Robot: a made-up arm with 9 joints.
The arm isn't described. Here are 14 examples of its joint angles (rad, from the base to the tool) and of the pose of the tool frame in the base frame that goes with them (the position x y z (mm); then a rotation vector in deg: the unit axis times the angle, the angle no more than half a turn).
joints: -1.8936 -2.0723 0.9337 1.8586 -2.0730 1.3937 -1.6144 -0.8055 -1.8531
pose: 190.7 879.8 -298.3 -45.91 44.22 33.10
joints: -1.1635 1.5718 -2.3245 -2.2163 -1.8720 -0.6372 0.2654 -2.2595 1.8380
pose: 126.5 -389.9 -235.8 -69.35 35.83 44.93
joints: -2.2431 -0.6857 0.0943 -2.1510 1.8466 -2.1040 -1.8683 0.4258 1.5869
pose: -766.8 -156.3 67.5 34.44 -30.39 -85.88
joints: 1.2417 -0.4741 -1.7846 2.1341 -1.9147 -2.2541 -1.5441 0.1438 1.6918
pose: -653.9 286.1 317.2 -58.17 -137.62 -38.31
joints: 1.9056 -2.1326 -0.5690 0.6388 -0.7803 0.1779 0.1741 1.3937 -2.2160
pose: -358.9 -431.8 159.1 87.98 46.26 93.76
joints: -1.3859 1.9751 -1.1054 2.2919 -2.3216 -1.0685 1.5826 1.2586 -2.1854
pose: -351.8 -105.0 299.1 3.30 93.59 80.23
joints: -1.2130 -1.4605 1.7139 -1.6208 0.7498 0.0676 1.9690 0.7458 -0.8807
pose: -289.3 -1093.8 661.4 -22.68 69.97 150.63
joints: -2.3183 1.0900 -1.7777 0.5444 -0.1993 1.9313 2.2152 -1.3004 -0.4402
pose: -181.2 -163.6 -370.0 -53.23 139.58 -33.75
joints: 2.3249 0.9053 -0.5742 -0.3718 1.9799 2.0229 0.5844 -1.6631 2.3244
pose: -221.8 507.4 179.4 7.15 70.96 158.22
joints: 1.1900 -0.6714 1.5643 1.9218 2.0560 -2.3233 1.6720 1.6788 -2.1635
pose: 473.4 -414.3 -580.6 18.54 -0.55 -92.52
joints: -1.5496 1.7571 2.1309 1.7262 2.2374 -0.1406 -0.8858 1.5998 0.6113
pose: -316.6 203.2 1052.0 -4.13 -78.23 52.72
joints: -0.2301 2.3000 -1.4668 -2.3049 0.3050 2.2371 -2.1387 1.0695 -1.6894
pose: 923.8 -9.8 -498.8 140.61 23.16 -59.29
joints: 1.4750 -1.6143 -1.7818 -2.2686 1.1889 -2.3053 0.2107 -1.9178 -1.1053
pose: -266.6 201.5 -37.2 -57.90 6.87 36.36
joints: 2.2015 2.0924 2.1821 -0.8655 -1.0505 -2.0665 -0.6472 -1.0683 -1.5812
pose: -333.1 805.2 -361.8 4.29 1.03 47.09
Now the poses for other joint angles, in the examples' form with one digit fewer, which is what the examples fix.
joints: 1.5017 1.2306 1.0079 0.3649 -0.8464 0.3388 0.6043 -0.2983 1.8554
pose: 240 573 -428 40.6 -15.1 141.0
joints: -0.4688 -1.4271 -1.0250 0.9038 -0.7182 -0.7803 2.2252 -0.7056 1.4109
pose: -822 270 230 46.2 100.7 53.9
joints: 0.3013 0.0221 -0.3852 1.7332 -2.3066 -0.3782 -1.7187 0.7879 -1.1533
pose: 154 -249 541 90.9 -58.5 -26.4
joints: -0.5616 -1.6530 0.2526 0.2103 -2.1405 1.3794 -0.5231 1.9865 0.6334
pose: -496 258 535 -25.6 -46.7 96.1
